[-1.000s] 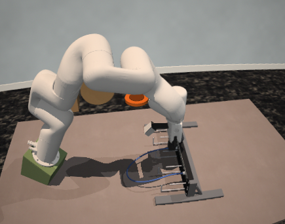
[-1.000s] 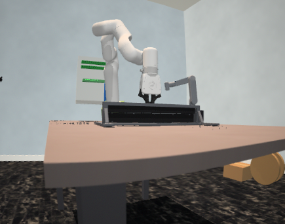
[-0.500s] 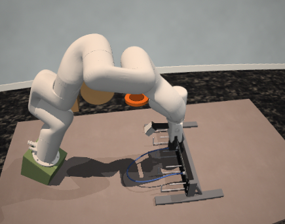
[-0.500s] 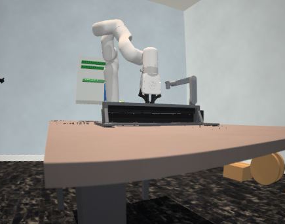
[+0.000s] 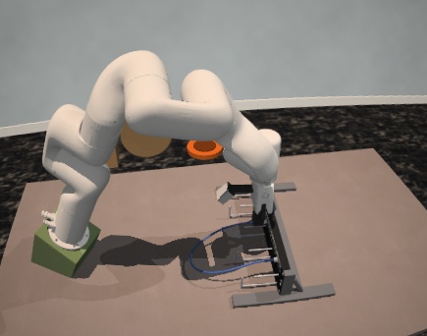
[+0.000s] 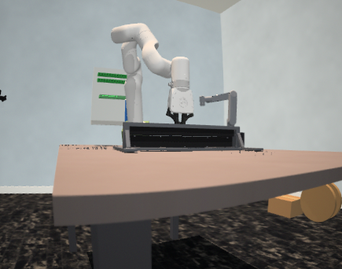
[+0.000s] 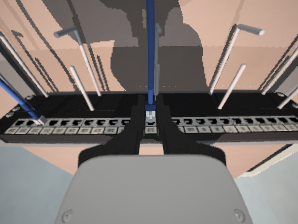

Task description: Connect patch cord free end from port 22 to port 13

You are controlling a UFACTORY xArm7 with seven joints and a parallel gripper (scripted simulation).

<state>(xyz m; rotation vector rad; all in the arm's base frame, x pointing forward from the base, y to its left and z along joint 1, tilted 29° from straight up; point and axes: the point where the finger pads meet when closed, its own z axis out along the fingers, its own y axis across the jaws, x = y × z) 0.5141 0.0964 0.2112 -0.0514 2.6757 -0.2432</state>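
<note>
Now: the cord plug 20 mm ahead of my hand and 10 mm below it.
</note>
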